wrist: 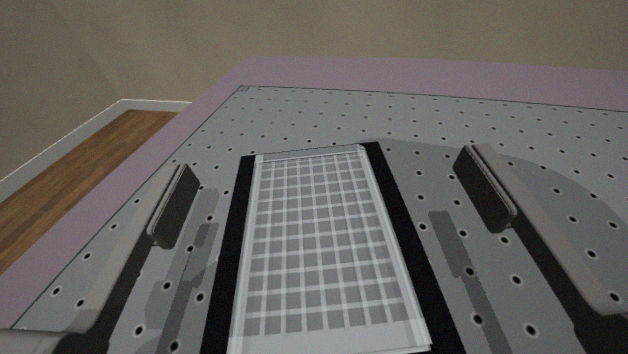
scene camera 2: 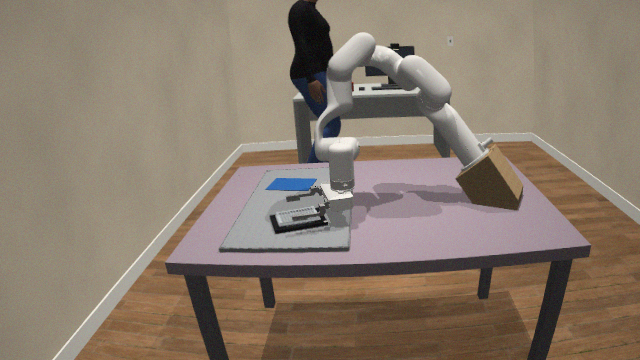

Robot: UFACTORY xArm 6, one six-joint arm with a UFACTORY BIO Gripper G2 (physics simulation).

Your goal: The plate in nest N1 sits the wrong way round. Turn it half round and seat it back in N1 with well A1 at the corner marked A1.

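The clear-white plate lies flat in the black nest N1, its grid of wells facing up. My gripper is wide open and empty. In the wrist view its two dark finger pads stand one on each side of the plate and nest, with a gap on both sides. The near end of the nest is cut off at the bottom of the wrist view, and the A1 mark does not show. The plate's own A1 well cannot be made out.
The nest stands on a grey perforated board on the mauve table. A blue flat rectangle lies towards the board's back. The arm's brown base block is at the right. A person stands behind the table.
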